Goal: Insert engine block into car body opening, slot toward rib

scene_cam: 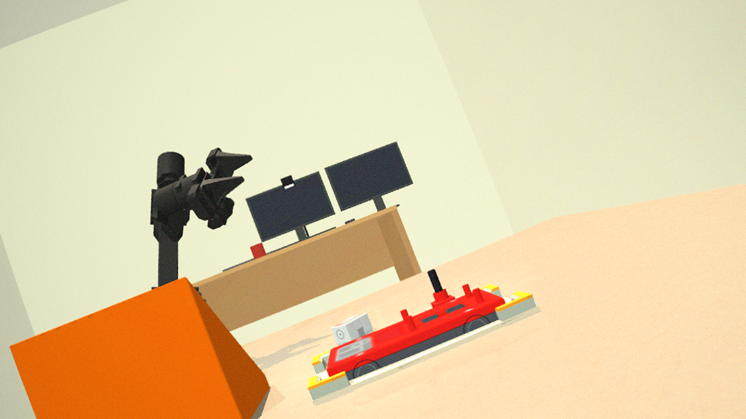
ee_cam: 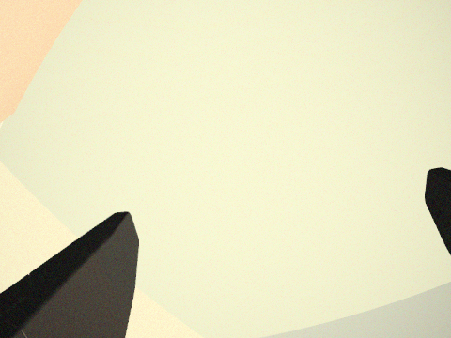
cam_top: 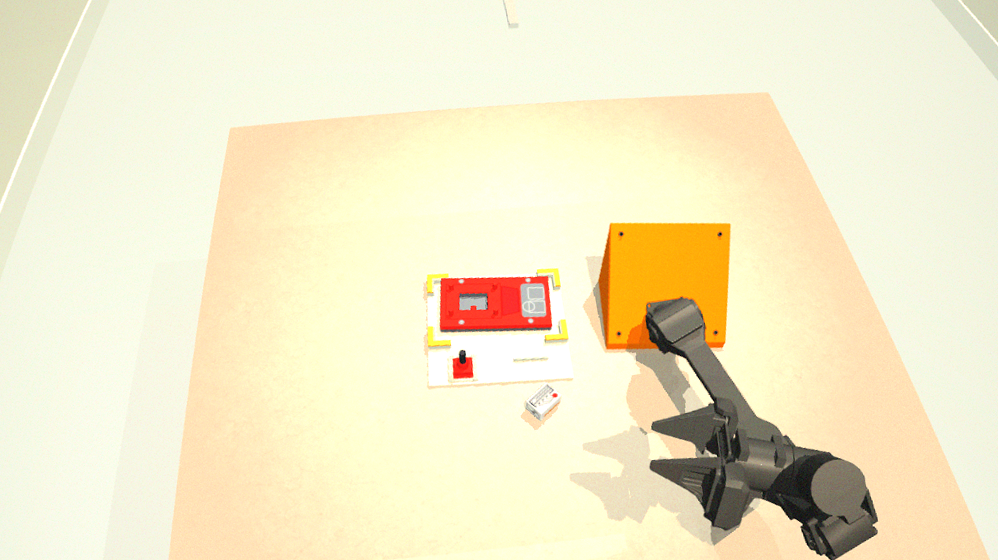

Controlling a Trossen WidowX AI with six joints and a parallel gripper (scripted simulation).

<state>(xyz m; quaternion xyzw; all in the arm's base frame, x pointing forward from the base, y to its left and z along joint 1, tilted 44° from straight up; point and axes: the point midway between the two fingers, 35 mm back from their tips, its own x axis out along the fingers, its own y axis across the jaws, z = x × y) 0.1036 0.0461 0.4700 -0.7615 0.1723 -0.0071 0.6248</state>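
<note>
Now: gripper tip 330 mm above the engine block, 230 mm to the left of it and 70 mm short of it.
</note>
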